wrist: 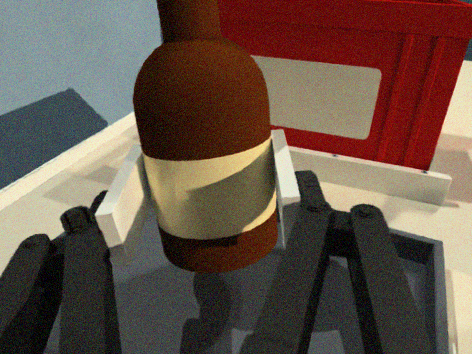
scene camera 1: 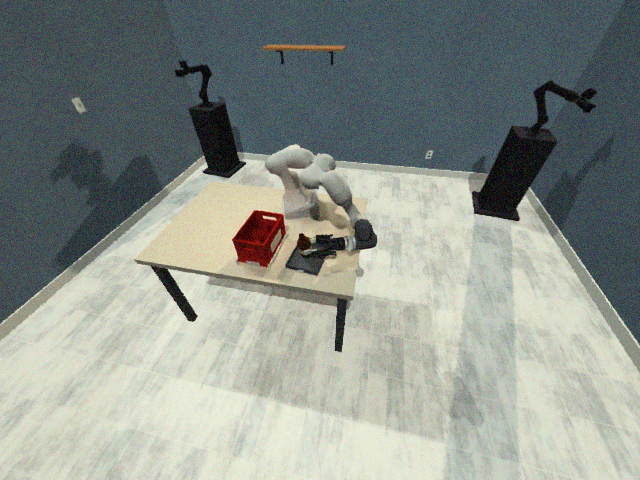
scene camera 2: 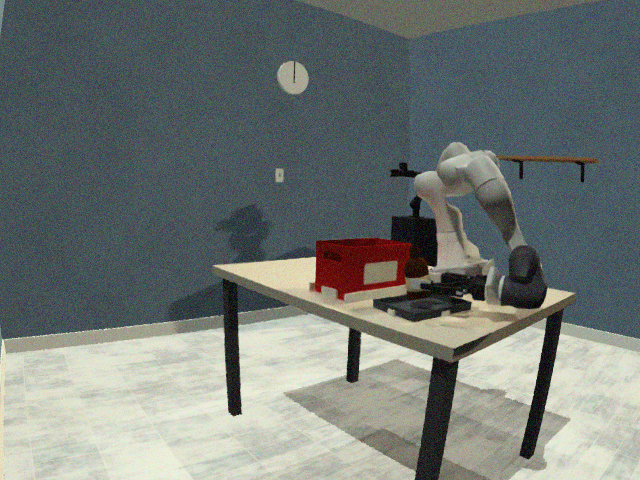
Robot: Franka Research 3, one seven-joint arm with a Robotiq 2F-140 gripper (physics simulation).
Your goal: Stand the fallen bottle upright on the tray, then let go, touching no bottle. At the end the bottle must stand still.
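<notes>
The brown bottle [scene camera 1: 303, 242] [scene camera 2: 416, 269] [wrist: 205, 110] with a cream label is close to upright, neck up, at the crate-side part of the black tray [scene camera 1: 303, 266] [scene camera 2: 408, 313] [wrist: 440, 295]. My gripper [scene camera 1: 313, 245] [scene camera 2: 427, 288] [wrist: 210, 159] reaches in from the side and is shut on the bottle, one pale finger pad on each side of its label. In the wrist view the bottle's base shows above the tray floor, with a shadow below it. I cannot tell whether the base touches the tray.
A red crate [scene camera 1: 258, 242] [scene camera 2: 356, 266] [wrist: 400, 100] stands close beside the tray, with low white strips [scene camera 2: 374, 293] [wrist: 370, 177] along its foot. The table's [scene camera 1: 196, 232] [scene camera 2: 279, 279] front edge lies near the tray. Two black pillars [scene camera 1: 214, 136] [scene camera 1: 516, 170] with small arms stand behind.
</notes>
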